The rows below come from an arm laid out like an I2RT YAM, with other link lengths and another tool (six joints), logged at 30 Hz.
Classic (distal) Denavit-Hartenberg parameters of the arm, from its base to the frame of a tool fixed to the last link. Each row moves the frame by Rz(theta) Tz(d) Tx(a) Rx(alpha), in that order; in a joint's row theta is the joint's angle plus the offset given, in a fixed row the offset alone. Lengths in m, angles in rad.
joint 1: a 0.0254, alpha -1.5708, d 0.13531, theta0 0
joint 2: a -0.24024, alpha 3.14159, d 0, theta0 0
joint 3: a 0.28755, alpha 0, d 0, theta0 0.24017
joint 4: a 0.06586, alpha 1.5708, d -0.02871, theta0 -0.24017
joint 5: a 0, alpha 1.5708, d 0.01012, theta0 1.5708
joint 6: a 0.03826, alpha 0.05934, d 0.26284, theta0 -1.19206
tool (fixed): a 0, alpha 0, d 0.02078, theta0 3.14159
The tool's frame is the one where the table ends.
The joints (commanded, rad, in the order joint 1, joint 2, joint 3, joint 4, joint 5, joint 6), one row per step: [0.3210, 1.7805, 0.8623, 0.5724, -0.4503, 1.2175]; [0.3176, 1.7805, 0.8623, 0.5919, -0.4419, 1.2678]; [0.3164, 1.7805, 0.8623, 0.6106, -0.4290, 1.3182]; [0.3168, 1.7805, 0.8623, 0.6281, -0.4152, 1.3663]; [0.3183, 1.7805, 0.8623, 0.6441, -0.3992, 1.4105]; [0.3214, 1.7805, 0.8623, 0.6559, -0.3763, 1.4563]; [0.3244, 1.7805, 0.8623, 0.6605, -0.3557, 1.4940]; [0.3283, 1.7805, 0.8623, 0.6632, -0.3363, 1.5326]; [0.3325, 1.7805, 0.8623, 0.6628, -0.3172, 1.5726]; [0.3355, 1.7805, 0.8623, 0.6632, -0.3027, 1.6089]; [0.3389, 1.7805, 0.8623, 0.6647, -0.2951, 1.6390]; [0.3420, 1.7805, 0.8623, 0.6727, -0.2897, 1.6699]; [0.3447, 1.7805, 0.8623, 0.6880, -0.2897, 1.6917]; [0.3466, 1.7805, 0.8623, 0.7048, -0.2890, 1.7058]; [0.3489, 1.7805, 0.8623, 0.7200, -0.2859, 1.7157]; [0.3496, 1.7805, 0.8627, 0.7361, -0.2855, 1.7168]
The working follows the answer.
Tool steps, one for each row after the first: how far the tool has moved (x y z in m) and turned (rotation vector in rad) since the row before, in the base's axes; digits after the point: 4 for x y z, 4 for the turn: [0.0040, -0.0032, 0.0041, 0.0374, 0.0147, -0.0263]; [0.0039, -0.0031, 0.0038, 0.0366, 0.0147, -0.0277]; [0.0033, -0.0024, 0.0036, 0.0353, 0.0139, -0.0257]; [0.0031, -0.0024, 0.0033, 0.0323, 0.0122, -0.0252]; [0.0032, -0.0032, 0.0018, 0.0313, 0.0162, -0.0302]; [0.0021, -0.0030, -0.0002, 0.0244, 0.0175, -0.0260]; [0.0014, -0.0022, -0.0008, 0.0253, 0.0195, -0.0241]; [0.0008, -0.0021, -0.0018, 0.0258, 0.0229, -0.0238]; [0.0006, -0.0016, -0.0013, 0.0246, 0.0198, -0.0198]; [-0.0003, 0.0004, -0.0006, 0.0220, 0.0155, -0.0112]; [0.0002, 0.0010, 0.0016, 0.0255, 0.0100, -0.0094]; [0.0004, 0.0023, 0.0044, 0.0222, -0.0017, -0.0022]; [0.0009, 0.0017, 0.0051, 0.0166, -0.0076, -0.0018]; [0.0010, 0.0012, 0.0047, 0.0124, -0.0087, -0.0027]; [0.0013, 0.0009, 0.0056, 0.0064, -0.0149, 0.0001]
Tool pose at each row, in the base's axes (x y z in m, rotation vector in rad; rounded; the steps above come from the unrounded poses): [0.5454, 0.3053, 0.0661, 1.0333, 1.9749, 1.6489]; [0.5494, 0.3021, 0.0702, 1.0833, 1.9384, 1.6749]; [0.5533, 0.2990, 0.0740, 1.1338, 1.8999, 1.6986]; [0.5566, 0.2966, 0.0776, 1.1811, 1.8624, 1.7212]; [0.5597, 0.2942, 0.0808, 1.2248, 1.8255, 1.7406]; [0.5629, 0.2910, 0.0826, 1.2755, 1.7858, 1.7542]; [0.5650, 0.2880, 0.0825, 1.3218, 1.7545, 1.7613]; [0.5664, 0.2858, 0.0817, 1.3690, 1.7248, 1.7690]; [0.5673, 0.2837, 0.0799, 1.4199, 1.6958, 1.7755]; [0.5679, 0.2821, 0.0787, 1.4642, 1.6694, 1.7836]; [0.5676, 0.2824, 0.0781, 1.4974, 1.6508, 1.7947]; [0.5678, 0.2835, 0.0796, 1.5248, 1.6287, 1.8129]; [0.5682, 0.2858, 0.0840, 1.5333, 1.6107, 1.8365]; [0.5691, 0.2874, 0.0891, 1.5322, 1.5942, 1.8571]; [0.5701, 0.2886, 0.0939, 1.5285, 1.5791, 1.8731]; [0.5715, 0.2895, 0.0995, 1.5136, 1.5683, 1.8871]

